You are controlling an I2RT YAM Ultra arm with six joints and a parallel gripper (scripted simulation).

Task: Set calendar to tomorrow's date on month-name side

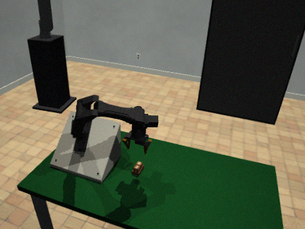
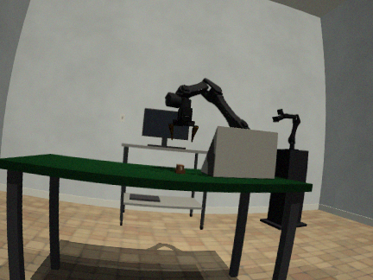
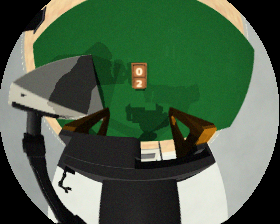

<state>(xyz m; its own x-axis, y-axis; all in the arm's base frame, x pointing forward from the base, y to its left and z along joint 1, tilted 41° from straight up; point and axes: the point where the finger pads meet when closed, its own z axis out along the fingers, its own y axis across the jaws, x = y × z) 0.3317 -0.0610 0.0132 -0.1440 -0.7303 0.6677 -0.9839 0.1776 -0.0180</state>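
The wooden calendar tray is 2 cm to the left of my hand and 15 cm below it.
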